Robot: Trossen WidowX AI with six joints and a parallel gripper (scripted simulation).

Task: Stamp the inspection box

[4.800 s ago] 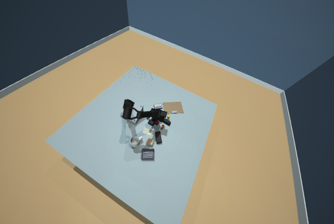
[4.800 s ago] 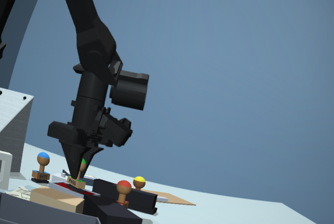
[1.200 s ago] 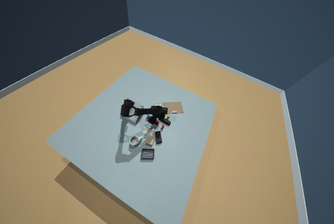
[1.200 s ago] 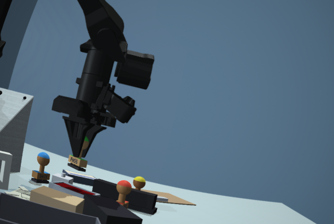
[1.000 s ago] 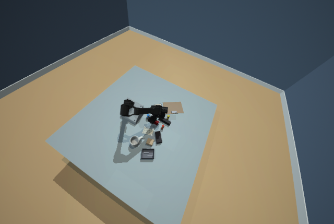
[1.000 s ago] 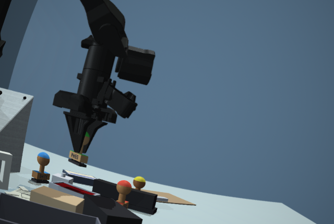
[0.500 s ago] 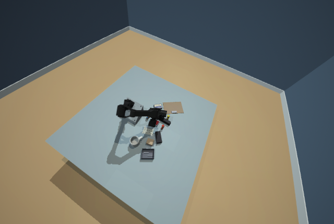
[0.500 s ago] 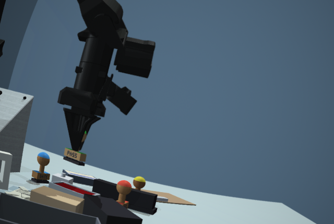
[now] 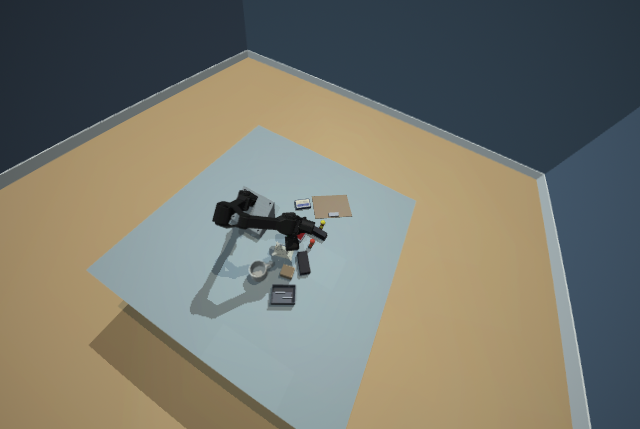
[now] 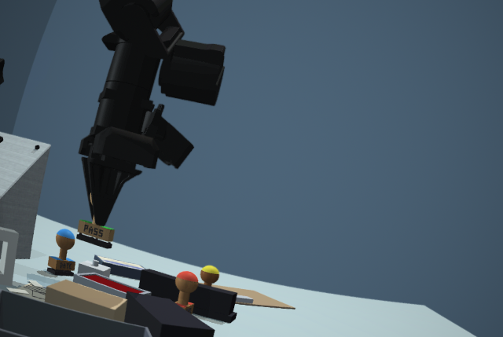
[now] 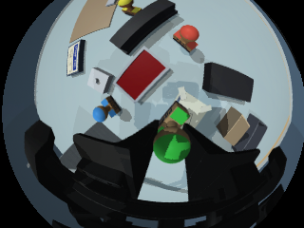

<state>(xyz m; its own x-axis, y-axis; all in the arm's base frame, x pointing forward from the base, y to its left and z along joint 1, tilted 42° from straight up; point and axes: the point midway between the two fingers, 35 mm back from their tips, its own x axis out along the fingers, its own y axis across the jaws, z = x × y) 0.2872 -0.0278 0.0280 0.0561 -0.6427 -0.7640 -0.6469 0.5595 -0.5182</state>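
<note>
Right now my gripper tip is 1 cm past the inspection card, 5 cm to the left of it and 10 cm above it. Round my gripper tip: red ink pad 7 cm to the left, 9 cm below; then green-topped pass stamp right at my gripper tip; then red-knobbed stamp 10 cm ahead, 6 cm to the left, 8 cm below.
</note>
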